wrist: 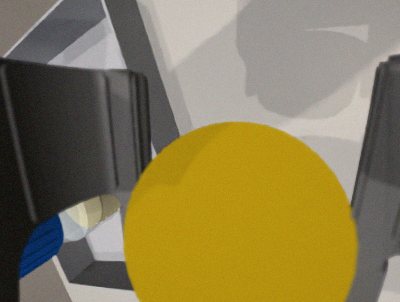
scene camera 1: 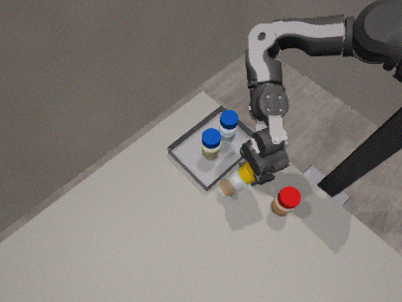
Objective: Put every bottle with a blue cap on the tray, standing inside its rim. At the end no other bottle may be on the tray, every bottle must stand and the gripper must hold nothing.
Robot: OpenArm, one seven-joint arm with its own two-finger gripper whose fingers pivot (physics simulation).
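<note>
Two blue-capped bottles stand inside the tray [scene camera 1: 188,169] [wrist: 137,55]: one with pale contents [scene camera 1: 228,123] near the back corner, and one with cream contents [scene camera 1: 211,143] [wrist: 44,245] nearer the middle. My gripper [scene camera 1: 252,170] [wrist: 237,169] is shut on a yellow-capped bottle [scene camera 1: 238,180] [wrist: 240,215], with the cap between the fingers. That bottle is tilted, its brown base pointing to the lower left in the scene view, just outside the tray's right-hand rim. In the wrist view the yellow cap hides the rest of it.
A red-capped bottle [scene camera 1: 288,199] with brown contents stands on the table [scene camera 1: 125,225], to the right of the held bottle and near the table's right edge. The arm reaches in from the upper right. A dark post [scene camera 1: 362,157] rises beyond that edge.
</note>
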